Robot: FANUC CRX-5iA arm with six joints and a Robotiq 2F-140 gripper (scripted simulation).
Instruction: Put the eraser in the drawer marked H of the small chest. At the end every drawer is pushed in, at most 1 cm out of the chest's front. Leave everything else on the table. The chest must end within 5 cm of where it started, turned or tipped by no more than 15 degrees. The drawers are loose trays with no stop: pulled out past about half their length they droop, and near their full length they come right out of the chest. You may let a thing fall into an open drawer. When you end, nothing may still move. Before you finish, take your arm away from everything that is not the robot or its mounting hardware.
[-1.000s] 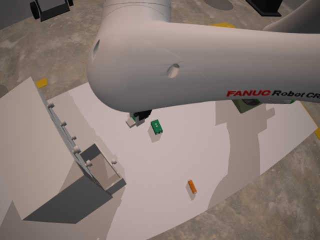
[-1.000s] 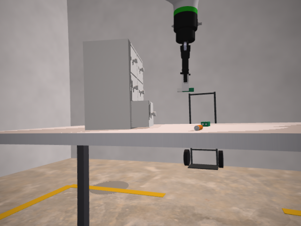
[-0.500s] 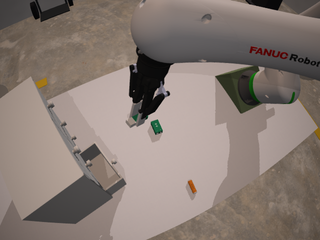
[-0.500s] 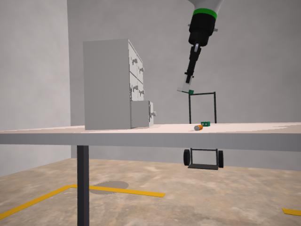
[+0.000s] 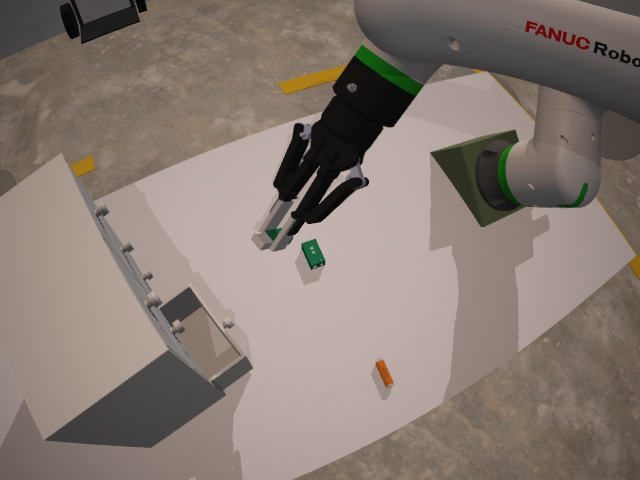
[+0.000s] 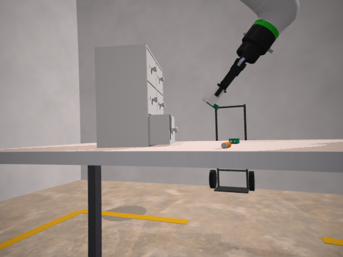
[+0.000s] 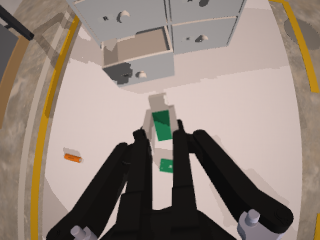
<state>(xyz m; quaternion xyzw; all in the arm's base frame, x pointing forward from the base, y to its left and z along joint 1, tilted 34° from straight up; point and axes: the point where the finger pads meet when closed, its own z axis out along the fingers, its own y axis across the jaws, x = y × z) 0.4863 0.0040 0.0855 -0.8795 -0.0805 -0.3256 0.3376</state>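
The eraser lies 2 cm ahead of my hand, 1 cm to the left of it and 2 cm below it. From my hand the other things lie so: orange cylinder: 10 cm behind, 23 cm to the left, 16 cm below; then drawer H: 20 cm ahead, 12 cm to the left, 13 cm below.
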